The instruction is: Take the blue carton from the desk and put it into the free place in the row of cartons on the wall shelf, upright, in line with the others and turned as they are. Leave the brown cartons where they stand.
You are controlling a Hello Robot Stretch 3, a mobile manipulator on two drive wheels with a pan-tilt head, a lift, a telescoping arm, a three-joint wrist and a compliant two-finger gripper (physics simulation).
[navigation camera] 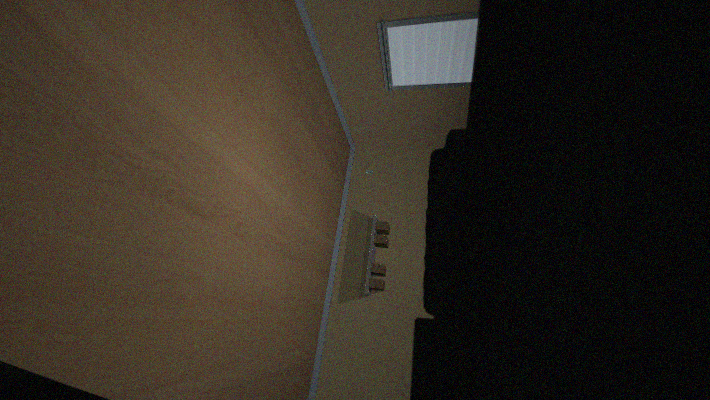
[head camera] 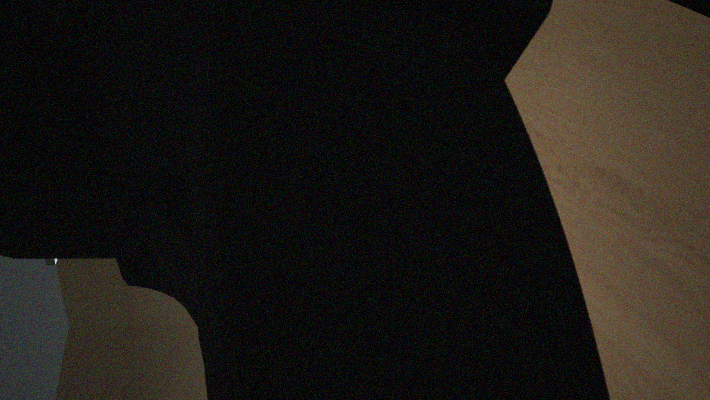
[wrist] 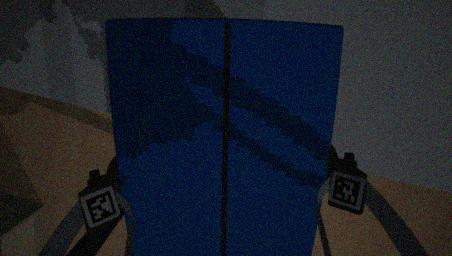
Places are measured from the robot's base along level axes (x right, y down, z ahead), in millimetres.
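Pixels of known places: gripper, fingertip midpoint: (wrist: 222, 166).
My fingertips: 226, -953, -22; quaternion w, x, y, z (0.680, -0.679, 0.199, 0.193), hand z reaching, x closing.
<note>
Behind a point stands the place of what it marks, as x, y, z.
In the wrist view the blue carton (wrist: 280, 65) @[290, -1005, 18] fills the middle, with a dark stripe down its face. My gripper (wrist: 222, 166) @[226, -953, -22] is shut on it, one fingertip against each side. In the navigation view, which is turned on its side, the wall shelf (navigation camera: 371, 255) @[-2302, -637, -2851] is small and far off. It bears a row of brown cartons: two (navigation camera: 382, 228) @[-2052, -750, -3158] (navigation camera: 381, 242) @[-2184, -755, -3005] at the upper end and two (navigation camera: 378, 270) @[-2424, -754, -2704] (navigation camera: 377, 285) @[-2547, -761, -2556] at the lower end, with a gap between the pairs. The blue carton does not show in the head or navigation view. I cannot make out the desk.
In the navigation view a wood-coloured floor (navigation camera: 200, 200) @[-603, 0, -1151] meets the wall at a grey-blue skirting strip (navigation camera: 326, 305) @[-2946, -39, -2450]. A bright window (navigation camera: 430, 52) @[107, -1290, -3363] is at the upper right. Large black shapes hide the right of that view and the middle of the head view, where floor (head camera: 640, 150) @[-618, -1, -898] shows at the right.
</note>
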